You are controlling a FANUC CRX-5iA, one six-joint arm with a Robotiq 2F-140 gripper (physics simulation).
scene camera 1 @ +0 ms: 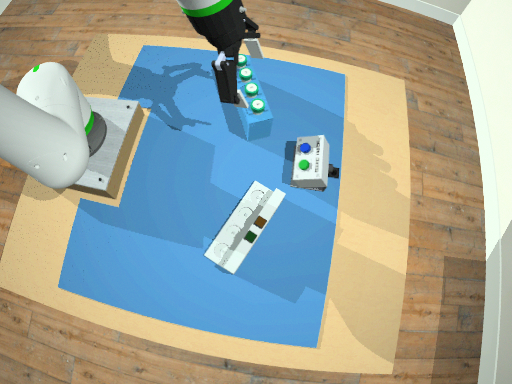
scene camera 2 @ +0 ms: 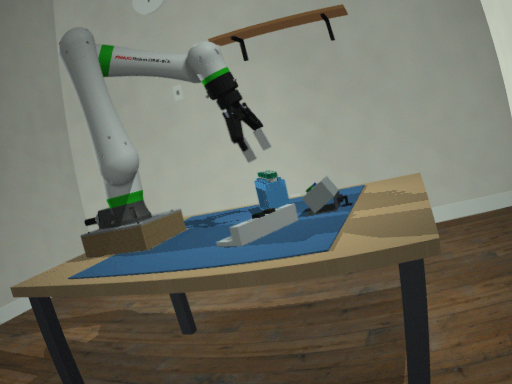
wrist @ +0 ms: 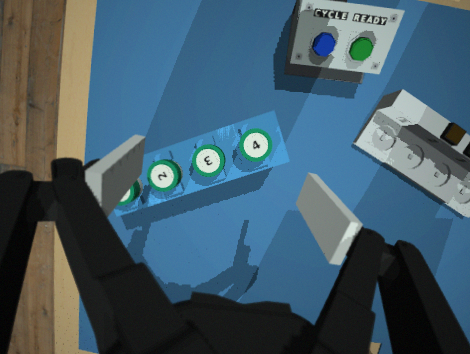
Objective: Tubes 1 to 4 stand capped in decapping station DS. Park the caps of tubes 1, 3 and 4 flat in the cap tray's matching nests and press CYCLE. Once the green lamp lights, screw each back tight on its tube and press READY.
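Places are measured from the arm's base along level axes (x left, y back, z up), in centimetres.
Pixels of known places: gripper, fingertip midpoint: (scene camera 1: 250, 80) (scene camera 2: 260, 154) (wrist: 226, 172); arm's base, link origin: (scene camera 2: 130, 222).
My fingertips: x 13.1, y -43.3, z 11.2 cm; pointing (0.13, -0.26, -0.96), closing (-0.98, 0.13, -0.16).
For each thing: its top centre in the pictures, then the offset to it from my fingertips.
- blue block, top centre: (wrist: 189, 167) (scene camera 1: 248, 84) (scene camera 2: 267, 177) dx +4.8, dy +0.8, dz -7.8 cm
- cap 1, top centre: (wrist: 119, 190) (scene camera 1: 240, 58) dx +12.0, dy +3.9, dz -6.0 cm
- cap 3, top centre: (wrist: 208, 160) (scene camera 1: 251, 87) dx +2.5, dy -0.3, dz -6.0 cm
- cap 4, top centre: (wrist: 255, 145) (scene camera 1: 257, 104) dx -2.3, dy -2.3, dz -6.0 cm
- white cap tray, top centre: (wrist: 454, 160) (scene camera 1: 245, 222) (scene camera 2: 254, 212) dx -29.0, dy -3.1, dz -12.8 cm
- green lamp, top centre: (scene camera 1: 250, 236) dx -32.0, dy -4.7, dz -12.8 cm
- tilted grey button box, top centre: (wrist: 352, 19) (scene camera 1: 315, 154) (scene camera 2: 318, 179) dx -11.7, dy -17.3, dz -9.7 cm
- blue CYCLE button, top centre: (wrist: 326, 40) (scene camera 1: 306, 146) dx -9.4, dy -15.2, dz -10.6 cm
- green READY button, top centre: (wrist: 364, 45) (scene camera 1: 305, 163) dx -13.9, dy -15.1, dz -10.6 cm
Decapping station DS, a blue block (scene camera 1: 259, 128) (scene camera 2: 272, 194) (wrist: 280, 145), holds four tubes with green-rimmed white caps: cap 1 (scene camera 1: 242, 60) (wrist: 131, 193), partly hidden by a finger in the wrist view, cap 2 (scene camera 1: 245, 74) (wrist: 163, 175), cap 3 (scene camera 1: 251, 89) (wrist: 208, 160) and cap 4 (scene camera 1: 258, 105) (wrist: 256, 145). My gripper (scene camera 1: 248, 74) (scene camera 2: 256, 148) (wrist: 226, 172) is wide open and empty, above the station. The white cap tray (scene camera 1: 274, 201) (scene camera 2: 265, 225) (wrist: 415, 107) shows empty round nests. Its amber lamp (scene camera 1: 260, 221) (wrist: 453, 134) and green lamp (scene camera 1: 250, 236) look dark.
A tilted grey button box (scene camera 1: 311, 176) (scene camera 2: 322, 195) (wrist: 340, 66) carries the blue CYCLE button (scene camera 1: 305, 148) (wrist: 324, 44) and green READY button (scene camera 1: 304, 164) (wrist: 361, 48). It stands between station and tray, towards the blue mat's edge. The robot's base block (scene camera 1: 115, 150) (scene camera 2: 145, 235) stands opposite.
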